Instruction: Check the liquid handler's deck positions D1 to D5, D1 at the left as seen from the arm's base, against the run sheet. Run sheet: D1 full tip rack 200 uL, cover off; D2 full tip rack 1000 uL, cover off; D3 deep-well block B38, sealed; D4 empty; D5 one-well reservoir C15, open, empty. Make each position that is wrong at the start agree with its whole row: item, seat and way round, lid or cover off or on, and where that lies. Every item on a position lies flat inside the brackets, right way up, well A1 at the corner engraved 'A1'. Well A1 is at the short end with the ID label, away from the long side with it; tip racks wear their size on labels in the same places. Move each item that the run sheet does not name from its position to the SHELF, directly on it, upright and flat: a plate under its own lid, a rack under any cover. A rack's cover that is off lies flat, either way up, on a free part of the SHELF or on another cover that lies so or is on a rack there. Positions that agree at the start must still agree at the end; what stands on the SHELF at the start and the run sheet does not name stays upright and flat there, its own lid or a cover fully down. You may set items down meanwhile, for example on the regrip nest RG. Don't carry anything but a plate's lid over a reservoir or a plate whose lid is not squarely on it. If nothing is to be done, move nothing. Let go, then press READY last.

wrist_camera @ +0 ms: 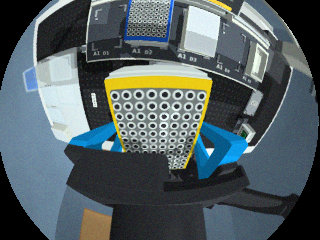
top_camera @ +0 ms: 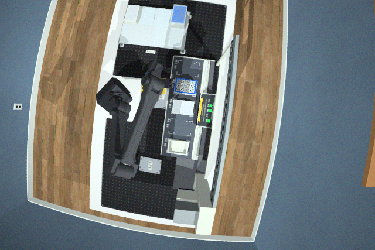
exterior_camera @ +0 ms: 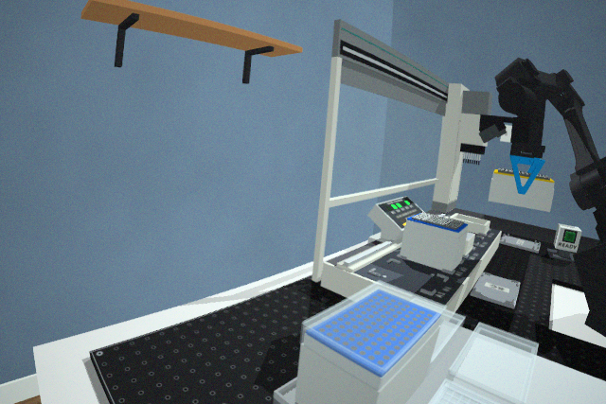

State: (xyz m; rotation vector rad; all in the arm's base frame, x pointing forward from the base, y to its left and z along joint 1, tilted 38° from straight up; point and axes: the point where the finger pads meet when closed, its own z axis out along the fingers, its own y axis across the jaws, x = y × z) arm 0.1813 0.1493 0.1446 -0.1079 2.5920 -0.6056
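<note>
The blue-rimmed tip rack lies 160 mm ahead of my hand, 10 mm to the left of it and 130 mm below it. Also, from my hand: regrip nest 40 mm to the right, 250 mm below; yellow-rimmed tip rack 10 mm behind, 10 mm to the right, 10 mm above; white deep-well block 150 mm ahead, 110 mm to the right, 180 mm below.
</note>
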